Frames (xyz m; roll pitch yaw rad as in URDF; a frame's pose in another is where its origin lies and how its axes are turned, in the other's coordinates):
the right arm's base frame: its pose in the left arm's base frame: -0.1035 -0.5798 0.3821 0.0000 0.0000 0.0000
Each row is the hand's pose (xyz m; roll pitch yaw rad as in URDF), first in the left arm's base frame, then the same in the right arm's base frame.
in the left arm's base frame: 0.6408 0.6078 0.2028 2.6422 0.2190 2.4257
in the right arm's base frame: 0.7443 1.1876 -0.1793 2.6422 0.2190 2.4257
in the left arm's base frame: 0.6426 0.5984 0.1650 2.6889 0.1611 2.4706
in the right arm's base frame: 0.7461 1.1782 -0.2171 2.6889 0.1611 2.4706
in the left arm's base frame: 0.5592 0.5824 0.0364 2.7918 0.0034 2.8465
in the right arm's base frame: 0.6627 1.1622 -0.3457 2.7918 0.0034 2.8465
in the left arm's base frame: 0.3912 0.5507 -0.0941 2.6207 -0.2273 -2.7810
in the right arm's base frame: 0.4947 1.1305 -0.4762 2.6207 -0.2273 -2.7810
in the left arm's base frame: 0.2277 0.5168 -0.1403 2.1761 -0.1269 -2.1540
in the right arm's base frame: 0.3312 1.0966 -0.5224 2.1761 -0.1269 -2.1540
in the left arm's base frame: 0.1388 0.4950 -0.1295 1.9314 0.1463 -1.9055
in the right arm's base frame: 0.2423 1.0748 -0.5116 1.9314 0.1463 -1.9055
